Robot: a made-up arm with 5 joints.
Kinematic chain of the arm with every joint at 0, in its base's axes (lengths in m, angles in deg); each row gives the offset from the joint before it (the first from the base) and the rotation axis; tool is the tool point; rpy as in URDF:
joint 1: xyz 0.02 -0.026 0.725 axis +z
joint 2: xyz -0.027 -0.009 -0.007 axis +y
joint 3: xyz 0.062 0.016 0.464 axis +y
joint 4: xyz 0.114 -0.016 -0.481 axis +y
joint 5: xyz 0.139 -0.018 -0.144 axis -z
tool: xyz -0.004 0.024 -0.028 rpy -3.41 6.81 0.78
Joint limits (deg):
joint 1: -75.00..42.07
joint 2: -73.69..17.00
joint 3: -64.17..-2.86
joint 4: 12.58..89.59
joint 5: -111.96..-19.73
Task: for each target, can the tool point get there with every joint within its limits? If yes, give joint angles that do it. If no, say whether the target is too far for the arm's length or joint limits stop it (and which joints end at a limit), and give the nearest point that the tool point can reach.
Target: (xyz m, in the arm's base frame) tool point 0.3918 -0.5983 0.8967
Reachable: yes | joints -54.89 1.06 -56.76 30.63 -75.78
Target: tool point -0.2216 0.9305 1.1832
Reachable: no: joint limits stop it (at a limit: joint 1, joint 5) | nearest point 0.3665 0.2790 1.1832 | short by 0.878 m
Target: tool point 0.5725 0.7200 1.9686
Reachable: no: too far | nearest point 0.3755 0.2872 1.3864 | short by 0.752 m
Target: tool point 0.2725 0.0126 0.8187
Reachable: yes | joints 13.62 -44.92 -22.48 79.27 -68.49
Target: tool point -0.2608 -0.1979 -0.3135
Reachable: no: joint limits stop it (at a limit: joint 1, joint 2, joint 3, joint 5) | nearest point 0.0196 -0.1777 0.4411 | short by 0.805 m
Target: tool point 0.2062 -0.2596 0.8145
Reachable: yes | joints -50.01 -45.89 -18.49 61.61 -27.08
